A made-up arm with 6 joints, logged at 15 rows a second.
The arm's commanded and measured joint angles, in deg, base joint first. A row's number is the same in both.
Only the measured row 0 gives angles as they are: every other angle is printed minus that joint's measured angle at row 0.
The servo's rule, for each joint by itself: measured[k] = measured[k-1] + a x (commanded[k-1-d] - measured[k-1]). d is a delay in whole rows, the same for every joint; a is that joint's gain. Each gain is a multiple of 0.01, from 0.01 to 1. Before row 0 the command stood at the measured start. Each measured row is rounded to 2 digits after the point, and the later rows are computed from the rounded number. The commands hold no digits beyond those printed.
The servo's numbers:
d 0
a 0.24 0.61 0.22 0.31 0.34 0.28
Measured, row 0:
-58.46, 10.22, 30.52, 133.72, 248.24, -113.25
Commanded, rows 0 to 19:
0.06, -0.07, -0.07, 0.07, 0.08, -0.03
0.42, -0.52, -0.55, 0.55, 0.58, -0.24
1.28, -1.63, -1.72, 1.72, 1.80, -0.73
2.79, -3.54, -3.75, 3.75, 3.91, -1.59
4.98, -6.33, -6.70, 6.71, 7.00, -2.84
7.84, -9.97, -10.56, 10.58, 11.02, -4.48
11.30, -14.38, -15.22, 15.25, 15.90, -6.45
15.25, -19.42, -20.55, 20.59, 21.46, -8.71
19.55, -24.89, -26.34, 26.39, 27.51, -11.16
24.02, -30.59, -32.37, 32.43, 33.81, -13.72
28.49, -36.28, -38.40, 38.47, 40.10, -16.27
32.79, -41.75, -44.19, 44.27, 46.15, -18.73
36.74, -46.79, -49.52, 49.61, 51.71, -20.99
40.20, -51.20, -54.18, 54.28, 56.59, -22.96
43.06, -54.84, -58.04, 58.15, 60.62, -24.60
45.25, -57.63, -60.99, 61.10, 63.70, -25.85
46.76, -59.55, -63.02, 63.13, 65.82, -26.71
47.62, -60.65, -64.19, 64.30, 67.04, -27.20
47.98, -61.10, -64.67, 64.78, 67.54, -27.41
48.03, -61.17, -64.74, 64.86, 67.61, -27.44
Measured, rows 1 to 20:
0.01, -0.04, -0.02, 0.02, 0.03, -0.01
0.11, -0.33, -0.14, 0.18, 0.22, -0.07
0.39, -1.12, -0.49, 0.66, 0.76, -0.25
0.97, -2.60, -1.21, 1.62, 1.83, -0.63
1.93, -4.88, -2.42, 3.20, 3.59, -1.25
3.35, -7.98, -4.21, 5.49, 6.12, -2.15
5.26, -11.88, -6.63, 8.52, 9.45, -3.35
7.66, -16.48, -9.69, 12.26, 13.53, -4.85
10.51, -21.61, -13.35, 16.64, 18.28, -6.62
13.75, -27.09, -17.53, 21.53, 23.56, -8.61
17.29, -32.70, -22.12, 26.78, 29.18, -10.75
21.01, -38.22, -26.98, 32.20, 34.95, -12.98
24.79, -43.45, -31.94, 37.60, 40.65, -15.22
28.49, -48.18, -36.83, 42.77, 46.07, -17.39
31.99, -52.24, -41.50, 47.54, 51.02, -19.41
35.17, -55.53, -45.79, 51.74, 55.33, -21.21
37.95, -57.98, -49.58, 55.27, 58.90, -22.75
40.27, -59.61, -52.79, 58.07, 61.67, -24.00
42.12, -60.52, -55.40, 60.15, 63.67, -24.95
43.54, -60.92, -57.45, 61.61, 65.01, -25.65

